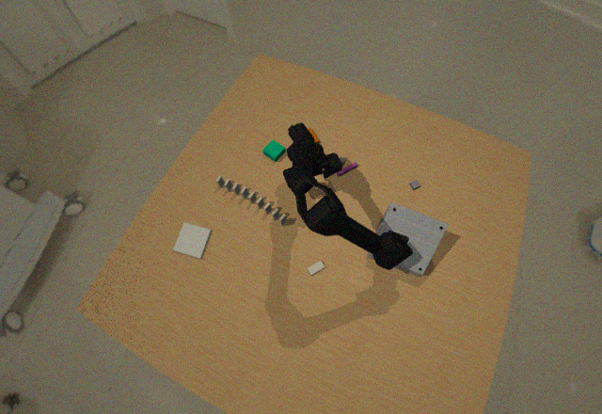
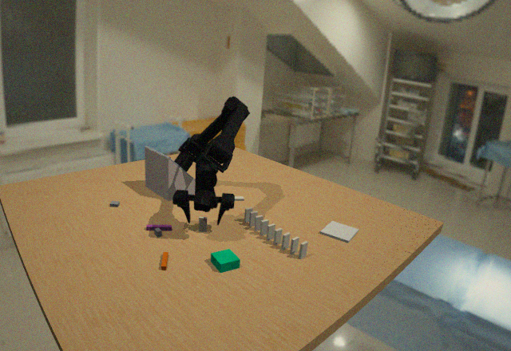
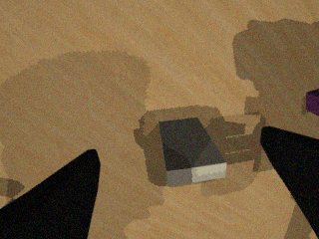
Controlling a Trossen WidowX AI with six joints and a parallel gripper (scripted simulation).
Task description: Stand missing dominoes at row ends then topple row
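Now: gripper tip 110 mm to the left of the purple bar, 90 mm past it and 20 mm above it. From my gripper tip the other things lie so: orange bar 200 mm to the right, 70 mm ahead, 20 mm below; then flat white tile 350 mm to the left, 300 mm ahead, 20 mm below; then green block 180 mm ahead, 70 mm to the right, 20 mm below.
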